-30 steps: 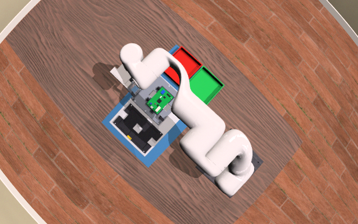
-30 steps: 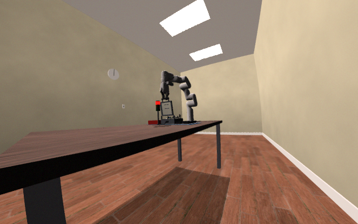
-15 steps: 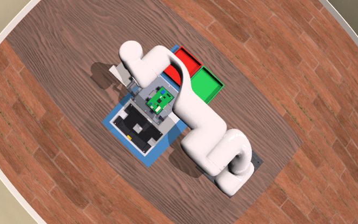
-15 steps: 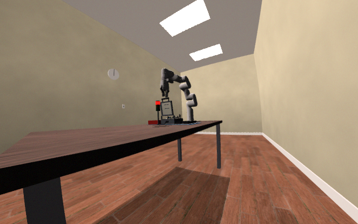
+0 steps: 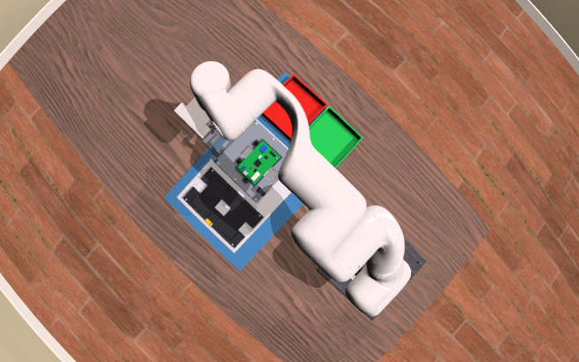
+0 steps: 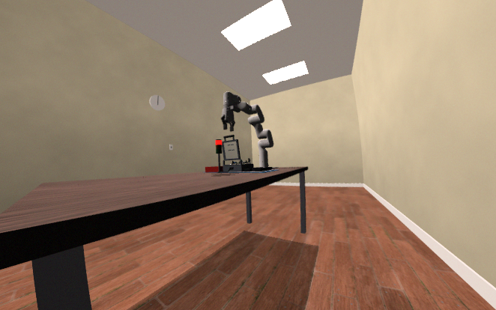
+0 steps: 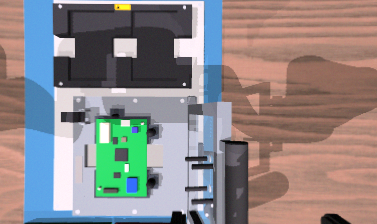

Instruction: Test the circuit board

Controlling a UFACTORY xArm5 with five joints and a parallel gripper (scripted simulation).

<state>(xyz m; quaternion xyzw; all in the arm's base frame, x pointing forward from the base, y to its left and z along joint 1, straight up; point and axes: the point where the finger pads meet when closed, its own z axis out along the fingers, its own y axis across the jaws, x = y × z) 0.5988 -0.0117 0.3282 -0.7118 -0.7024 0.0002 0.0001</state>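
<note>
Right now the green circuit board is 260 mm below my hand and 130 mm behind it. Also, from my hand: green bin: 320 mm below, 240 mm behind, 200 mm to the right; then tester lid: 150 mm below, 20 mm behind; then red bin: 320 mm below, 200 mm to the right, 90 mm behind.
</note>
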